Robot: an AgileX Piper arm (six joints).
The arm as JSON. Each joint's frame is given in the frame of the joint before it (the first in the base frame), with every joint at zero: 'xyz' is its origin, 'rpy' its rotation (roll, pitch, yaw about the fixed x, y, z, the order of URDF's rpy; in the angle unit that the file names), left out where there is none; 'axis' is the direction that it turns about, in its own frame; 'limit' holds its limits. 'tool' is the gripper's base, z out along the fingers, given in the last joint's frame.
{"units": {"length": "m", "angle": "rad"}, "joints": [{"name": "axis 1", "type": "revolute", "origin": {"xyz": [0.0, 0.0, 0.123]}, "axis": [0.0, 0.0, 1.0], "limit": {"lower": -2.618, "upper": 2.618}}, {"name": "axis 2", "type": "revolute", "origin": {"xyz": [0.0, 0.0, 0.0]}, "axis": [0.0, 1.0, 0.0], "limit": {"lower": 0.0, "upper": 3.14}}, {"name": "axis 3", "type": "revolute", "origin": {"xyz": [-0.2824, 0.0, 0.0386]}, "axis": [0.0, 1.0, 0.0], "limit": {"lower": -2.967, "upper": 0.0}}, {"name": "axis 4", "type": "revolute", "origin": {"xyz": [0.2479, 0.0, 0.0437]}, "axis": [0.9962, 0.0, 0.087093], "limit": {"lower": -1.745, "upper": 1.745}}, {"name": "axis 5", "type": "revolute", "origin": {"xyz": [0.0, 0.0, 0.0]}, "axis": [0.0, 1.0, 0.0], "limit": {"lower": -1.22, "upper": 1.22}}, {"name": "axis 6", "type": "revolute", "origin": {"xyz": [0.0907, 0.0, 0.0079]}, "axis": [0.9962, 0.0, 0.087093], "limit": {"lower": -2.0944, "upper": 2.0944}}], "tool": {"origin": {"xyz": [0.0, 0.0, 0.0], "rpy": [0.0, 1.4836, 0.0]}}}
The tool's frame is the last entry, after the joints.
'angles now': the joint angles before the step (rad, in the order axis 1, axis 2, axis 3, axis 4, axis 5, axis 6). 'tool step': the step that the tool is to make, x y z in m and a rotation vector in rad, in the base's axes. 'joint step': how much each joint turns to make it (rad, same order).
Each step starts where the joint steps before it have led.
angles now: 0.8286 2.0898 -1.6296 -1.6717 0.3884 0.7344
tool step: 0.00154 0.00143 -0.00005 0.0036 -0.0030 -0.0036
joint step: 0.0003 0.0080 -0.0121 0.0010 0.0036 0.0007
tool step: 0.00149 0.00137 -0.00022 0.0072 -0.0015 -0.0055
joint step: 0.0004 0.0080 -0.0114 -0.0004 0.0044 0.0065
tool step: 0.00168 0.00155 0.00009 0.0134 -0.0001 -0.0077
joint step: 0.0004 0.0088 -0.0136 0.0003 0.0049 0.0119
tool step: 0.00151 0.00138 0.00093 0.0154 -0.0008 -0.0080
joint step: 0.0005 0.0071 -0.0137 0.0009 0.0050 0.0122
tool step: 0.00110 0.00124 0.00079 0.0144 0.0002 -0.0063
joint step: 0.0006 0.0057 -0.0112 0.0009 0.0036 0.0117
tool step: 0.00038 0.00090 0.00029 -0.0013 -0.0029 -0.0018
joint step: 0.0013 0.0035 -0.0065 0.0037 0.0037 -0.0060
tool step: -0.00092 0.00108 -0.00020 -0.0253 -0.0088 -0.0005
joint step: 0.0048 0.0020 -0.0033 0.0138 0.0116 -0.0374
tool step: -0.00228 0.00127 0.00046 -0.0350 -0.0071 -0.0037
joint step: 0.0084 -0.0006 -0.0032 0.0341 0.0193 -0.0628
